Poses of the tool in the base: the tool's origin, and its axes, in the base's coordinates. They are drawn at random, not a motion.
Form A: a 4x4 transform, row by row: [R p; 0 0 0 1], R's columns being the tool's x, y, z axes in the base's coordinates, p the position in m. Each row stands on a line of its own.
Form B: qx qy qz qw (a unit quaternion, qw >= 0); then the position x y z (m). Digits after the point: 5 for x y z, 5 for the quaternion.
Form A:
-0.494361 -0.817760 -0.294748 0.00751
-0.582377 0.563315 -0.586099 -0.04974
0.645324 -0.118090 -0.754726 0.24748
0 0 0 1
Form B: 0.41745 -0.83851 0.20995 0.28028 0.00751 -0.04974 0.24748
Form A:
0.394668 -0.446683 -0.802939 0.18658
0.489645 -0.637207 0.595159 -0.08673
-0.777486 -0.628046 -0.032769 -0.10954
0 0 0 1
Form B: -0.71844 -0.01495 0.54995 0.42564 0.18658 -0.08673 -0.10954
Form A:
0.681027 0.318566 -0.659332 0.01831
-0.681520 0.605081 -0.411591 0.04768
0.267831 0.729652 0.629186 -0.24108
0 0 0 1
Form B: 0.33420 -0.27151 -0.29286 0.85371 0.01831 0.04768 -0.24108
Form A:
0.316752 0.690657 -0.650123 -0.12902
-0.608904 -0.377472 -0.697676 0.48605
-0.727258 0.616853 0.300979 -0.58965
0 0 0 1
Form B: 0.59018 0.03463 -0.58346 0.55683 -0.12902 0.48605 -0.58965
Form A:
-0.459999 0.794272 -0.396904 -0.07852
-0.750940 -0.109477 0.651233 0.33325
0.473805 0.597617 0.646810 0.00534
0 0 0 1
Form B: -0.02583 -0.41944 -0.74436 0.51897 -0.07852 0.33325 0.00534
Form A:
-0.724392 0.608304 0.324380 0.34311
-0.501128 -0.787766 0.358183 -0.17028
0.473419 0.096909 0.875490 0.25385
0 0 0 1
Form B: -0.21673 -0.12363 -0.92028 0.30138 0.34311 -0.17028 0.25385
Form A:
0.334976 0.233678 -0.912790 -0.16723
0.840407 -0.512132 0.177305 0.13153
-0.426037 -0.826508 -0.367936 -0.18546
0 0 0 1
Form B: -0.74415 -0.36084 0.44978 0.33723 -0.16723 0.13153 -0.18546
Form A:
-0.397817 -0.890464 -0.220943 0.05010
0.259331 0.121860 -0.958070 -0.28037
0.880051 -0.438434 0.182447 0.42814
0 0 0 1
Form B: 0.27289 -0.57819 0.60382 0.47605 0.05010 -0.28037 0.42814
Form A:
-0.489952 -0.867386 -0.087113 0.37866
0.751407 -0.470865 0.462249 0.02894
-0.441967 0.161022 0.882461 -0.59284
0 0 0 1
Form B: -0.15689 0.18482 0.84310 0.48001 0.37866 0.02894 -0.59284
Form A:
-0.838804 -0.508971 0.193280 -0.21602
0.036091 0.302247 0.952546 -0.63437
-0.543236 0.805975 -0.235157 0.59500
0 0 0 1
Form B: -0.15338 0.77075 0.57039 0.23890 -0.21602 -0.63437 0.59500
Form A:
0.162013 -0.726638 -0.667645 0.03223
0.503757 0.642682 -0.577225 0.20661
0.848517 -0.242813 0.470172 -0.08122
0 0 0 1
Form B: 0.11086 -0.50262 0.40788 0.75413 0.03223 0.20661 -0.08122
